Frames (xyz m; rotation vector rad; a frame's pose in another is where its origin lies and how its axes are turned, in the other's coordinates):
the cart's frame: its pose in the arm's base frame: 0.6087 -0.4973 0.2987 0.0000 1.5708 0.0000
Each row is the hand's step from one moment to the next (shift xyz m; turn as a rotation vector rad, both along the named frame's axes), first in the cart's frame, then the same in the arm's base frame.
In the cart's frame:
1: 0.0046 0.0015 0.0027 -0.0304 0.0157 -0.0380
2: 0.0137 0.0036 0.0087 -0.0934 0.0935 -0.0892
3: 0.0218 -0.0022 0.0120 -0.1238 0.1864 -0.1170
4: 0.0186 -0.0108 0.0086 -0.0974 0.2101 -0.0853
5: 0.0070 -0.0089 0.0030 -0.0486 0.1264 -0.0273
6: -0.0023 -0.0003 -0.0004 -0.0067 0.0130 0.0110
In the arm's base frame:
1: 0.0027 0.0015 -0.0046 -0.0380 0.0157 0.0304
2: 0.0087 0.0036 -0.0137 -0.0892 0.0935 0.0934
3: 0.0120 -0.0022 -0.0218 -0.1170 0.1864 0.1238
4: 0.0086 -0.0108 -0.0186 -0.0853 0.2101 0.0974
5: 0.0030 -0.0089 -0.0070 -0.0273 0.1264 0.0486
6: -0.0004 -0.0003 0.0023 0.0110 0.0130 0.0067

